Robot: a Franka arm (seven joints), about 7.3 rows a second.
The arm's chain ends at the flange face. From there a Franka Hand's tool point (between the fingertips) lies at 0.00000 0.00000 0.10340 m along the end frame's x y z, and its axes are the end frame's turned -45 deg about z.
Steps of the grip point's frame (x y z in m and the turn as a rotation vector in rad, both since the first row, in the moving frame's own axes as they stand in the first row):
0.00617, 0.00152, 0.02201, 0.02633, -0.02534, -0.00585
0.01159, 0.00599, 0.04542, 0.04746, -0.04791, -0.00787
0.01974, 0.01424, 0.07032, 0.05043, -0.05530, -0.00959
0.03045, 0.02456, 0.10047, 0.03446, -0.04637, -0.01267
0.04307, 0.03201, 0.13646, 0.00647, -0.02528, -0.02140
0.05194, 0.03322, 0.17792, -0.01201, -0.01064, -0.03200
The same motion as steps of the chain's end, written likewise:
0.00921, -0.00323, 0.02208, 0.00070, -0.03654, -0.00585
0.01940, -0.00402, 0.04566, -0.00032, -0.06744, -0.00787
0.03175, -0.00428, 0.07061, -0.00344, -0.07476, -0.00959
0.04480, -0.00507, 0.10064, -0.00842, -0.05716, -0.01267
0.05540, -0.00922, 0.13650, -0.01330, -0.02245, -0.02140
0.06009, -0.01489, 0.17793, -0.01602, 0.00097, -0.03200

